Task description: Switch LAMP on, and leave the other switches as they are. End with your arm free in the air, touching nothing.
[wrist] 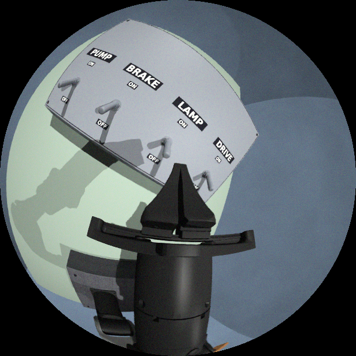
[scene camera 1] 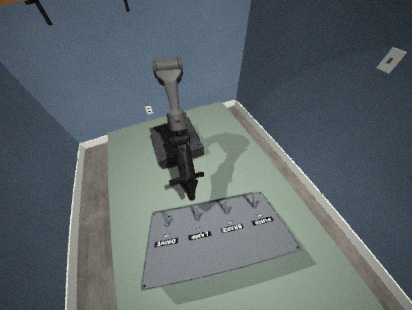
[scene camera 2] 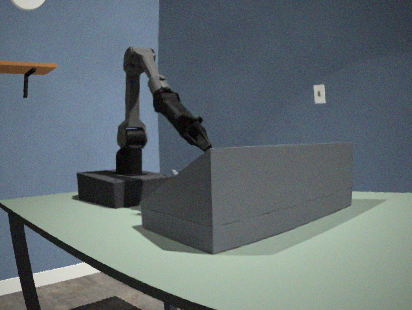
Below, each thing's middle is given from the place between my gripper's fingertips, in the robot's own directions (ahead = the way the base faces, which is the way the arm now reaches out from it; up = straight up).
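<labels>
I see the grey sloped switch panel [scene camera 2: 228, 197], and it is 9 cm below my hand, 13 cm ahead of it and 3 cm to the left of it.
</labels>
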